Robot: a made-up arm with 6 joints. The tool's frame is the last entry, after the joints.
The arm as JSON. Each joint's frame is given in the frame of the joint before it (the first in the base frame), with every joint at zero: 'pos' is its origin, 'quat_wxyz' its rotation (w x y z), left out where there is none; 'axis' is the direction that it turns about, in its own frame. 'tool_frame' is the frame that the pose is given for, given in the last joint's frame.
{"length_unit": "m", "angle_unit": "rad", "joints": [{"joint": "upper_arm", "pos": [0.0, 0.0, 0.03], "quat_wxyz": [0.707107, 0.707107, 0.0, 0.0], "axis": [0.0, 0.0, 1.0]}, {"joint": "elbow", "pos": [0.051, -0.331, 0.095], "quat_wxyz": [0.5, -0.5, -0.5, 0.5], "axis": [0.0, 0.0, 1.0]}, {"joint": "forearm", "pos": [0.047, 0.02, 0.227], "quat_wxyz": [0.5, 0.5, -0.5, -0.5], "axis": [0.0, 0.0, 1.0]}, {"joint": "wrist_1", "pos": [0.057, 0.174, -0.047], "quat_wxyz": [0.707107, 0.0, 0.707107, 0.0], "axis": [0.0, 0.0, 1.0]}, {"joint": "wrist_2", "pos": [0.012, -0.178, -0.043], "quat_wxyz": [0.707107, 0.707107, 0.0, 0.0], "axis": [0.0, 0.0, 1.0]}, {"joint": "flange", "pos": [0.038, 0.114, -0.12], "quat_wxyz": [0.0, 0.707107, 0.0, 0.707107], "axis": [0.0, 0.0, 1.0]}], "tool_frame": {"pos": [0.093, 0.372, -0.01]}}
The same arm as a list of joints. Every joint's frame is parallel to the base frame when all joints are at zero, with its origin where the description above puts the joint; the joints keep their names.
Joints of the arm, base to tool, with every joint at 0 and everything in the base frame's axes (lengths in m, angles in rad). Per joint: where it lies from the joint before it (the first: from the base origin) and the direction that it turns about. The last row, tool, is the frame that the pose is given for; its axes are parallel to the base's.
upper_arm: axis -y origin 0.0000 0.0000 0.0300
elbow: axis -x origin 0.0510 -0.0950 -0.3310
forearm: axis -z origin -0.2270 0.0200 0.0470
wrist_1: axis -y origin -0.1740 -0.0570 0.0470
wrist_2: axis +x origin 0.1780 0.0430 0.0120
flange: axis +z origin -0.1200 -0.1140 0.0380
tool: origin 0.0930 0.3720 -0.0100

